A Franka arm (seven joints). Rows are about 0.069 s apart.
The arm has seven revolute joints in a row. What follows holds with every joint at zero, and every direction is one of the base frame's.
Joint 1 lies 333.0 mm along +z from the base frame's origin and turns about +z.
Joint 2 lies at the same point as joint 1 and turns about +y.
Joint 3 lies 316.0 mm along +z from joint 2 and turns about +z.
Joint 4 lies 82.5 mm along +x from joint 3 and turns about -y.
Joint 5 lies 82.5 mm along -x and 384.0 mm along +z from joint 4 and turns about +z.
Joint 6 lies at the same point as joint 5 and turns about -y.
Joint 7 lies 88.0 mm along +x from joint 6 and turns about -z.
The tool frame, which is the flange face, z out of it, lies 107.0 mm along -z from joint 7; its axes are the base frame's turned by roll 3.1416, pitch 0.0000 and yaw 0.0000 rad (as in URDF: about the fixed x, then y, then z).
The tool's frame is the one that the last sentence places.
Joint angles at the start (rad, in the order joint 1, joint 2, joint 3, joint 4, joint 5, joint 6, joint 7): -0.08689, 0.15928, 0.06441, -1.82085, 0.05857, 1.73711, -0.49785
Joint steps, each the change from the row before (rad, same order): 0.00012, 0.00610, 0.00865, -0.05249, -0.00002, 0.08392, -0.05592; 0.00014, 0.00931, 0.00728, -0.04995, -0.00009, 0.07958, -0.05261; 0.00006, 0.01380, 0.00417, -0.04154, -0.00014, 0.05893, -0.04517; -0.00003, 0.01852, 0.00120, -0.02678, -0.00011, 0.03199, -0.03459; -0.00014, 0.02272, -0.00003, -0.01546, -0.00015, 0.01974, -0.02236; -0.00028, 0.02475, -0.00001, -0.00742, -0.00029, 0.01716, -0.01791; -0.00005, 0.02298, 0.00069, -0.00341, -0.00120, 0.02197, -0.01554; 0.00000, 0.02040, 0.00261, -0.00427, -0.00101, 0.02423, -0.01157; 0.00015, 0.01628, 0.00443, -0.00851, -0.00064, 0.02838, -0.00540; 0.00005, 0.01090, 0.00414, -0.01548, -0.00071, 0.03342, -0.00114; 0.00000, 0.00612, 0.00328, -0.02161, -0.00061, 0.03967, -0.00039; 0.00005, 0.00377, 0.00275, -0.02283, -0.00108, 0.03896, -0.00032
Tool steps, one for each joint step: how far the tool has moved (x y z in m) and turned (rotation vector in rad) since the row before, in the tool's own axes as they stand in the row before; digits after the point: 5 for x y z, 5 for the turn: 0.00580, -0.00038, 0.02131, -0.01332, 0.02111, -0.06133; 0.00414, -0.00013, 0.02220, -0.01154, 0.01638, -0.05674; 0.00161, 0.00041, 0.02230, -0.00221, 0.00269, -0.04644; 0.00019, 0.00121, 0.02010, 0.00857, -0.01014, -0.03338; 0.00050, 0.00221, 0.01807, 0.01247, -0.01346, -0.02024; 0.00153, 0.00301, 0.01563, 0.01064, -0.01049, -0.01606; 0.00263, 0.00318, 0.01242, 0.00312, -0.00308, -0.01533; 0.00303, 0.00203, 0.01130, 0.00060, -0.00013, -0.01336; 0.00295, 0.00042, 0.01068, -0.00200, 0.00283, -0.00900; 0.00150, -0.00063, 0.01039, -0.00475, 0.00500, -0.00437; 0.00009, -0.00128, 0.00983, -0.00845, 0.00830, -0.00268; -0.00072, -0.00173, 0.00898, -0.00920, 0.00820, -0.00254
